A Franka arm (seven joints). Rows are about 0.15 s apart.
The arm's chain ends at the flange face. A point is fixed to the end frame.
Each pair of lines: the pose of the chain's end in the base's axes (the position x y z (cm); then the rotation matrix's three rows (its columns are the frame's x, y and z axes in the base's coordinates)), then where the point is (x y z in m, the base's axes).
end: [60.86 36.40 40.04], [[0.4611 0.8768 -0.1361], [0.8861 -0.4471 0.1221], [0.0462 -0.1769 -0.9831]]
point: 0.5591 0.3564 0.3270
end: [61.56 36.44 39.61], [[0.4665 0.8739 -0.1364], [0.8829 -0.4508 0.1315], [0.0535 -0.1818 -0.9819]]
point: 0.5660 0.3577 0.3227
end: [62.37 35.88 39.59], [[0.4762 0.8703 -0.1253], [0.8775 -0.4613 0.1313], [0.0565 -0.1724 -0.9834]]
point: 0.5747 0.3525 0.3220
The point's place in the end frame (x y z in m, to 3 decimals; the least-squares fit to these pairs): -0.033 -0.027 0.078
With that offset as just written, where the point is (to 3 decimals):
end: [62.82 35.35 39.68], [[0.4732 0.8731 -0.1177], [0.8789 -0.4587 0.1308], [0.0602 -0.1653 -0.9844]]
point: 0.580 0.347 0.322
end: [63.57 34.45 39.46], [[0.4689 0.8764 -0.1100], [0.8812 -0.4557 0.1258], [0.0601 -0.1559 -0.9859]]
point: 0.588 0.338 0.320
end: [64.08 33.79 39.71], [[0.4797 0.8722 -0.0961], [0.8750 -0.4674 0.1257], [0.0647 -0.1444 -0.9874]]
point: 0.594 0.331 0.322
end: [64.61 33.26 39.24], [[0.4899 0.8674 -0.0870], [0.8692 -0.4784 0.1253], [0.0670 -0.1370 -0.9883]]
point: 0.600 0.327 0.317
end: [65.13 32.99 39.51], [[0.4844 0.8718 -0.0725], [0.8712 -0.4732 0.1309], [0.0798 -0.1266 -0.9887]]
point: 0.606 0.324 0.319
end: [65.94 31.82 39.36], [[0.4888 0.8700 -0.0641], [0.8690 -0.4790 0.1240], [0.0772 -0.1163 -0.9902]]
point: 0.615 0.312 0.317
